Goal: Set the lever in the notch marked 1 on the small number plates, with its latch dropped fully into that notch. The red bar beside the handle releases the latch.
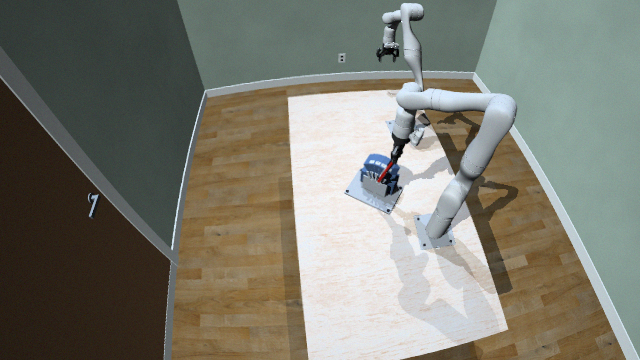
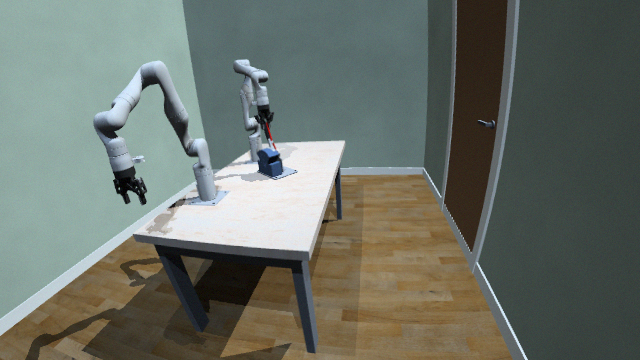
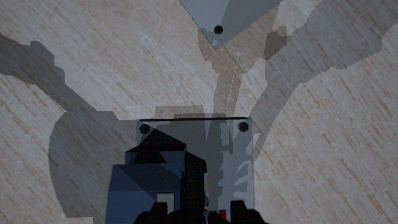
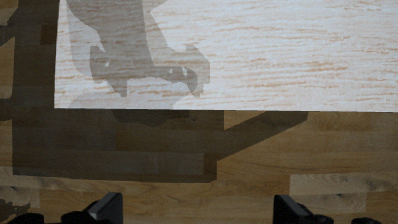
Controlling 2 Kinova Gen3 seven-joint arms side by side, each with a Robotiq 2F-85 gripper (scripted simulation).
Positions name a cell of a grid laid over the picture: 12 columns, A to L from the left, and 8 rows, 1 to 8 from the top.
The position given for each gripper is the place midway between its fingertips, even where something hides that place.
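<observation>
A blue housing (image 3: G6) is part of the robot's scene, and so is the right gripper (image 2: C5).
</observation>
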